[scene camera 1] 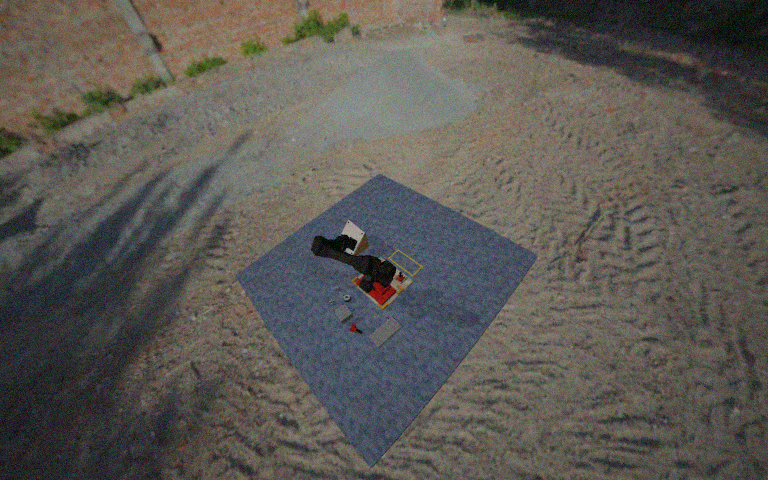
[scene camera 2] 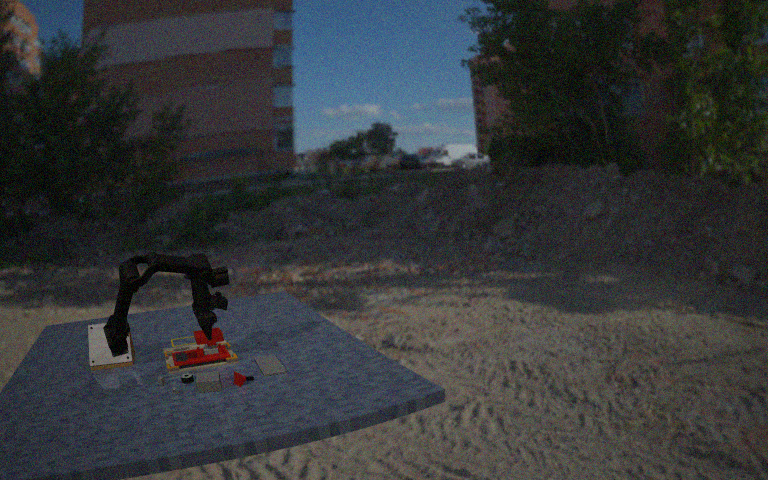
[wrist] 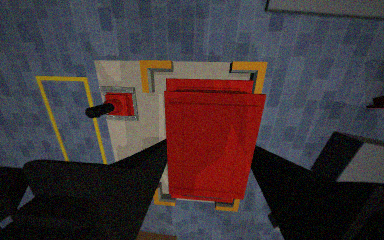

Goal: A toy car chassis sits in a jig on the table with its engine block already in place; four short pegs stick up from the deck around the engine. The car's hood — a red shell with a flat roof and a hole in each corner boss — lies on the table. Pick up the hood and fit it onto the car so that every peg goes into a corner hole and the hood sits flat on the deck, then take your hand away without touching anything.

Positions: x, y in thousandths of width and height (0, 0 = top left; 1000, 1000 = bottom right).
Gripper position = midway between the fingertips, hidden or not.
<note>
My gripper (scene camera 2: 271, 701) holds a red hood (wrist: 551, 565). Further things: a beige jig (scene camera 2: 219, 734).
My gripper also shows in the wrist view (wrist: 540, 606). The beige jig is seen too in the wrist view (wrist: 382, 331).
</note>
